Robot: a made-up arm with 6 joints. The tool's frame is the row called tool. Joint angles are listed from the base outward.
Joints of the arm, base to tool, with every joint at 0 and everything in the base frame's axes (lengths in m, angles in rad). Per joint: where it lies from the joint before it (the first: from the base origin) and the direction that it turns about. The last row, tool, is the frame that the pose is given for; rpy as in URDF.
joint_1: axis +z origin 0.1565 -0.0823 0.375
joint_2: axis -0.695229 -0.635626 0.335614 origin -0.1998 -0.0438 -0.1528
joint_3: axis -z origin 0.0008 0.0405 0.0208
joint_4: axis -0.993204 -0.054 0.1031 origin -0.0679 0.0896 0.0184
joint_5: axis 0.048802 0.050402 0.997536 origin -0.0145 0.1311 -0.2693
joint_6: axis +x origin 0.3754 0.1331 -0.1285
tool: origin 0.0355 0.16 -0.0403 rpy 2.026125 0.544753 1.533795
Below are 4 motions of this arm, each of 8 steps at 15 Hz.
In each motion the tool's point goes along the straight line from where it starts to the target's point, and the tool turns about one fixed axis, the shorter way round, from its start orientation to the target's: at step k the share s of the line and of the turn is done. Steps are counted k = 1, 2, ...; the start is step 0. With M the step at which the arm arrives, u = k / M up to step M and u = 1 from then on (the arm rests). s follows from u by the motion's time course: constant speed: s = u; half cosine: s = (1 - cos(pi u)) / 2; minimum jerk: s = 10 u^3 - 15 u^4 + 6 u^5.
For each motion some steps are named. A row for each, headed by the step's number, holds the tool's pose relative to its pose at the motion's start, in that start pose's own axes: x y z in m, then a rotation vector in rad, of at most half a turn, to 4 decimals.
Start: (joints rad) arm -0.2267 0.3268 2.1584 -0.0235 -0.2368 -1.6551
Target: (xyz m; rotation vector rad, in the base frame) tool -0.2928 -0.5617 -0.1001 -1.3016 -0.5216 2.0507
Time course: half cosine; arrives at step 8
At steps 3, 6, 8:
3: -0.0058 -0.0134 0.0850 0.0871 -0.0423 -0.1768
6: -0.0160 -0.0371 0.2351 0.2409 -0.1169 -0.4889
8: -0.0187 -0.0435 0.2754 0.2823 -0.1369 -0.5728

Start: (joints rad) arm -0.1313 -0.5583 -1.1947 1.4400 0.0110 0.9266
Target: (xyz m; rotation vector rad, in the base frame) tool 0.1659 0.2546 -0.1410 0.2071 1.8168 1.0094
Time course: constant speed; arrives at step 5
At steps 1, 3, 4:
1: -0.0037 -0.0135 -0.0046 0.0098 -0.0225 -0.0342
3: -0.0110 -0.0404 -0.0138 0.0295 -0.0676 -0.1025
4: -0.0147 -0.0538 -0.0184 0.0393 -0.0901 -0.1367

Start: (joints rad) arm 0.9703 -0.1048 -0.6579 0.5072 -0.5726 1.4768
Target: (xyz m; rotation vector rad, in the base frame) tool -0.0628 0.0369 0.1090 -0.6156 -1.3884 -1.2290
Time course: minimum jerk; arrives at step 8
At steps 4, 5, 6, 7, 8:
4: 0.0165 0.0230 -0.0475 0.1469 0.3259 0.3235
5: 0.0239 0.0333 -0.0689 0.2130 0.4724 0.4690
6: 0.0295 0.0412 -0.0852 0.2634 0.5843 0.5801
7: 0.0324 0.0453 -0.0935 0.2891 0.6414 0.6367
8: 0.0330 0.0460 -0.0950 0.2938 0.6518 0.6470

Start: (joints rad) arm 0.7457 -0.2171 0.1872 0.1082 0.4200 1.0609
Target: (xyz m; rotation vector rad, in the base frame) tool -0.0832 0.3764 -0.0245 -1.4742 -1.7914 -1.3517
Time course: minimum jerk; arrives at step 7
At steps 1, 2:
1: -0.0011 0.0010 0.0001 -0.0001 0.0035 0.0081
2: -0.0067 0.0063 0.0009 -0.0009 0.0216 0.0503

